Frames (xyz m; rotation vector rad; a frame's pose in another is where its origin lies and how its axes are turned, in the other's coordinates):
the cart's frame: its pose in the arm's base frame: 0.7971 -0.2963 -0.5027 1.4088 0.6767 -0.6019
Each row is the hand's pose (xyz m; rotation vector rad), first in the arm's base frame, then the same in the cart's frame.
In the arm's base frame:
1: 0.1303 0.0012 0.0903 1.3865 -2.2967 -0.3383
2: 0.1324 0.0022 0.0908 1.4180 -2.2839 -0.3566
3: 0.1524 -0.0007 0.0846 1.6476 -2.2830 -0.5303
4: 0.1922 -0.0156 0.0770 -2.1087 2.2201 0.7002
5: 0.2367 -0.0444 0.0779 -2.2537 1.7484 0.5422
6: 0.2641 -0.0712 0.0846 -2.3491 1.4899 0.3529
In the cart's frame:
1: -0.8825 -0.0647 -0.3191 1.2508 -1.5390 1.7624
2: -0.8814 -0.0627 -0.3199 1.2719 -1.5217 1.7390
3: -0.8634 -0.0525 -0.3159 1.5190 -1.4414 1.5662
4: -0.8311 -0.0296 -0.2986 1.9037 -1.1692 1.3333
5: -0.8021 0.0014 -0.2668 2.1682 -0.7394 1.2091
6: -0.7890 0.0239 -0.2380 2.2391 -0.4217 1.1997

